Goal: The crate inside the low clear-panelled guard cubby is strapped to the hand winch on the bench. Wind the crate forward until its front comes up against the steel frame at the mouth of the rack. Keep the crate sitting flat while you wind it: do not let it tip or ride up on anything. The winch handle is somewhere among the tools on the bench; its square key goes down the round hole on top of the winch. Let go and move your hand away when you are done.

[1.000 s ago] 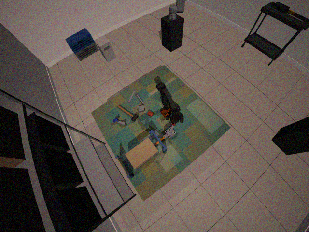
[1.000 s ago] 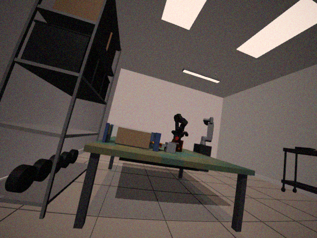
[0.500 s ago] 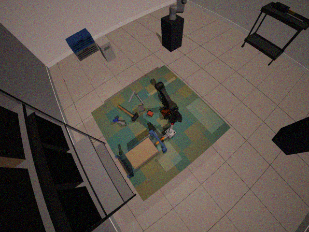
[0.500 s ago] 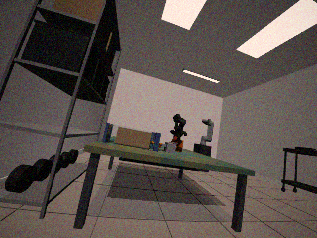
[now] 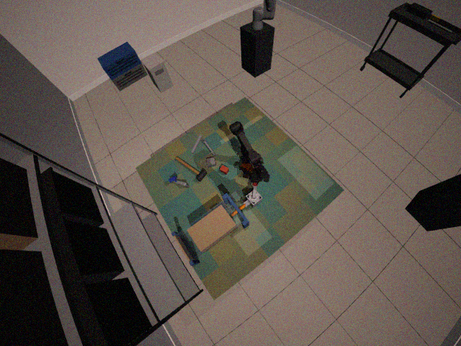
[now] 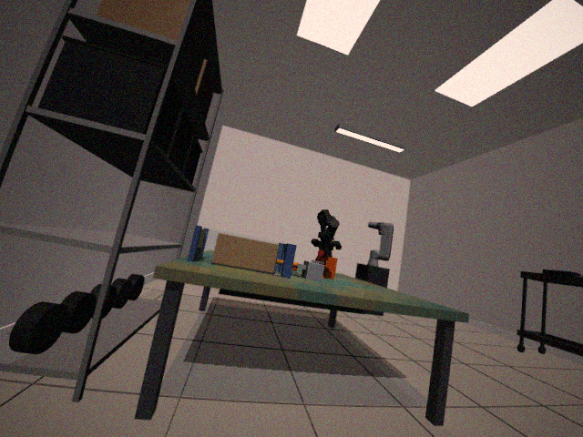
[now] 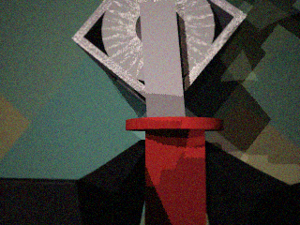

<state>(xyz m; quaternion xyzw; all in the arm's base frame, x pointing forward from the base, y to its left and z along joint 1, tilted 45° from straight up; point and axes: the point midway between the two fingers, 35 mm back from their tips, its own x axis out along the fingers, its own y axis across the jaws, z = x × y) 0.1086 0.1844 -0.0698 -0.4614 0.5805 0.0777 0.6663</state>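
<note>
The red-knobbed crank handle is 30 mm below my gripper tip, 20 mm to the left of it and 10 mm ahead of it. The rest, counted from my gripper tip: red knob (10 mm to the right, 10 mm behind); winch (100 mm below, 50 mm to the left, 40 mm ahead); grey block (420 mm to the right, 140 mm ahead, 120 mm below).
</note>
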